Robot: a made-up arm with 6 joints.
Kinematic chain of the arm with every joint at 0, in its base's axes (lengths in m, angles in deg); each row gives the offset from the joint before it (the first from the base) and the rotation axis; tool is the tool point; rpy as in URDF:
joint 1: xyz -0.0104 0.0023 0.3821 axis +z
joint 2: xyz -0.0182 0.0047 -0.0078 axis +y
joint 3: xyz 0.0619 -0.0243 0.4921 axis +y
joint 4: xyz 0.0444 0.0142 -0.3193 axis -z
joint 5: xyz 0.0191 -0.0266 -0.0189 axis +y
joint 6: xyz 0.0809 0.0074 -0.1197 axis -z
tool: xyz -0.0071 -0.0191 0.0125 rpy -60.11 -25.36 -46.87
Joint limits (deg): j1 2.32..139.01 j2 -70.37..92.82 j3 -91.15..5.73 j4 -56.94..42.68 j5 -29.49..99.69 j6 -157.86..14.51
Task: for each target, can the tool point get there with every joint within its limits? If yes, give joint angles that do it. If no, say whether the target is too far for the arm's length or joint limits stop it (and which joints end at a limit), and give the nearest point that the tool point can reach.
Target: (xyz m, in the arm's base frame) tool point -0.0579 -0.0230 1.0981
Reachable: yes | joints 79.07 -46.93 -71.94 -42.18 -10.73 -4.76
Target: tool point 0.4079 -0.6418 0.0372
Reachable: no: joint limits stop it (at a limit: joint 1, joint 4, joint 5) | nearest point 0.3866 -0.1169 0.0372 | short by 0.525 m
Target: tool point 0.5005 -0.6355 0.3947
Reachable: no: joint limits stop it (at a limit: joint 1, joint 4, joint 5) | nearest point 0.4793 -0.1132 0.3947 | short by 0.523 m
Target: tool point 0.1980 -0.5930 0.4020
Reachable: no: joint limits stop it (at a limit: joint 1, joint 4, joint 5) | nearest point 0.1791 -0.1253 0.4020 | short by 0.468 m
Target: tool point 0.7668 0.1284 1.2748
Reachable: no: too far | nearest point 0.5233 0.0889 0.9990 | short by 0.370 m
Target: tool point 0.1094 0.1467 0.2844
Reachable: yes | joints 42.13 31.96 -7.41 -38.49 25.29 -143.11
